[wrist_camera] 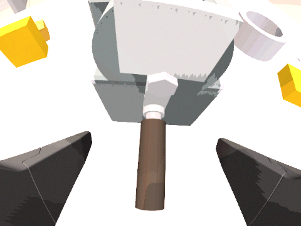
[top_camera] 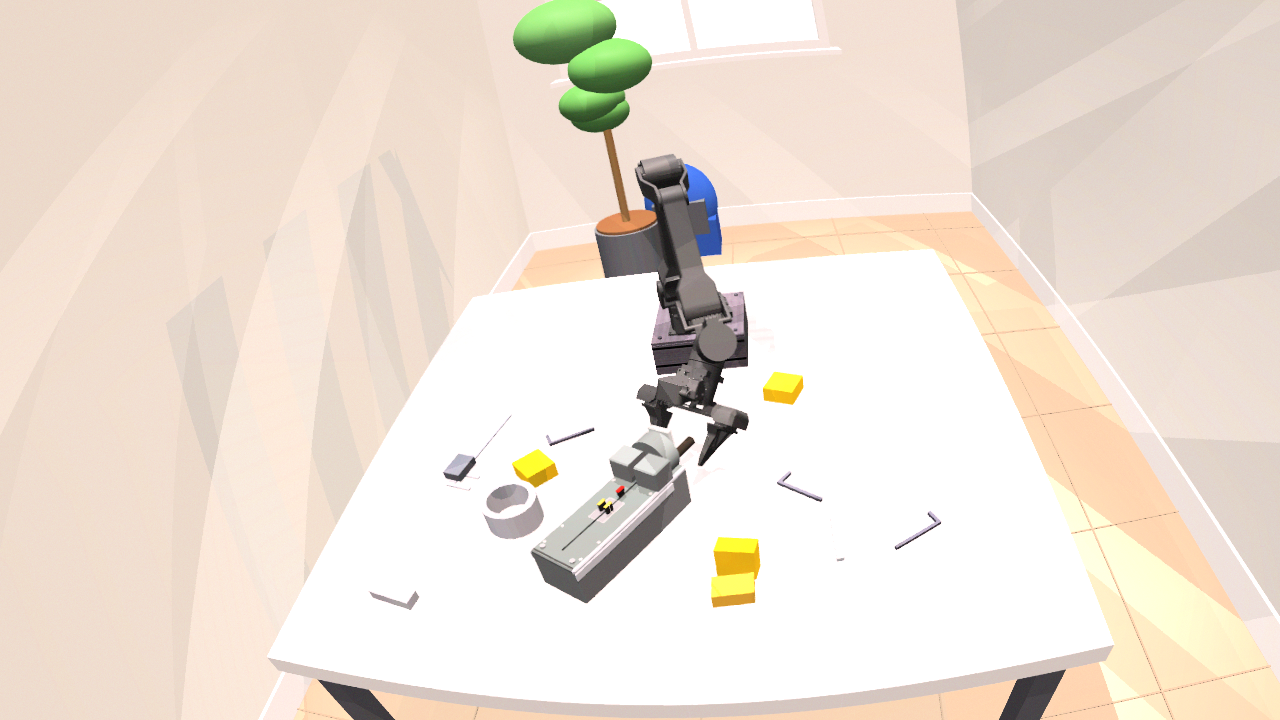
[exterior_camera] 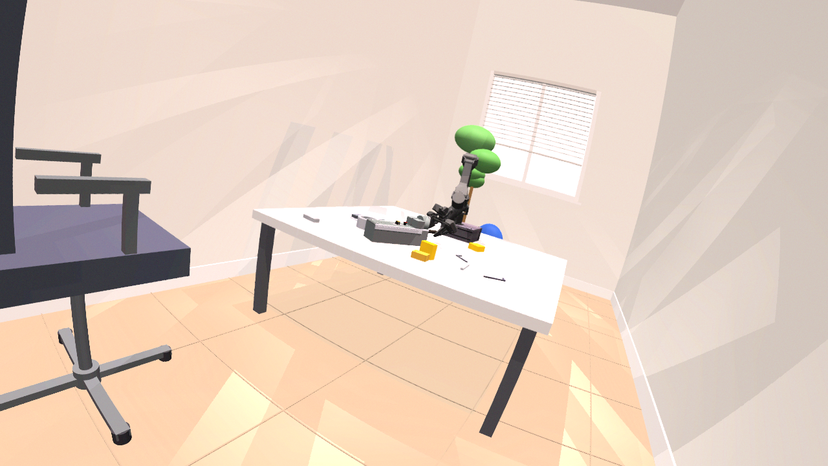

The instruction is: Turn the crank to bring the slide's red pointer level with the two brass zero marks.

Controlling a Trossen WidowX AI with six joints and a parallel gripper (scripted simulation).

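Now: the brown crank handle 1 cm to the left of my gripper tip, 1 cm behind it and 1 cm above it. Round my gripper tip: red pointer (12 cm ahead, 6 cm to the right, 3 cm above).
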